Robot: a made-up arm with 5 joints. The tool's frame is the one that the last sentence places.
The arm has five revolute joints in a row. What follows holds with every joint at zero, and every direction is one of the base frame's. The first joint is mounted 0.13 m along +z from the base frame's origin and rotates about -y. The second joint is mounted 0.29 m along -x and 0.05 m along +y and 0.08 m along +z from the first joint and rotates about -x. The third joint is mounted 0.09 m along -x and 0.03 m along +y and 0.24 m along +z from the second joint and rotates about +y. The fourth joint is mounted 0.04 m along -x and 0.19 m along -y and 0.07 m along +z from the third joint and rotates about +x. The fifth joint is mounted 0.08 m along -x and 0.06 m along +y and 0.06 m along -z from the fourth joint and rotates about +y. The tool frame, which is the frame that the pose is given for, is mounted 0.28 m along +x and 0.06 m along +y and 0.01 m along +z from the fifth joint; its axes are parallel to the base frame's.
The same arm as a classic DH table. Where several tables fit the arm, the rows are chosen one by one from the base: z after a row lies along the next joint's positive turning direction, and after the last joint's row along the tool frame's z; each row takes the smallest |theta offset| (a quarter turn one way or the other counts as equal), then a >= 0, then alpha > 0; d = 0 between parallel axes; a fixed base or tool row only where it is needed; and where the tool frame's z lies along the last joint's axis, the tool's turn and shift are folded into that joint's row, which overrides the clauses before.
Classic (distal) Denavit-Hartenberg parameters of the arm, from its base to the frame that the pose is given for. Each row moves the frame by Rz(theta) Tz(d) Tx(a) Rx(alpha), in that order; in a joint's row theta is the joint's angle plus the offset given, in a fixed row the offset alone. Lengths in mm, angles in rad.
base (fixed): d 130  theta0 0  a 0  alpha 1.5708
joint 1: d -50  theta0 1.5708  a 80  alpha -1.5708
joint 2: d 380  theta0 0  a 240  alpha -1.5708
joint 3: d -160  theta0 0  a 70  alpha -1.5708
joint 4: d -120  theta0 0  a -60  alpha 1.5708
joint 5: d 120  theta0 1.5708  a 280  alpha 1.5708
tool (fixed): d 10  theta0 0  a 0  alpha 0

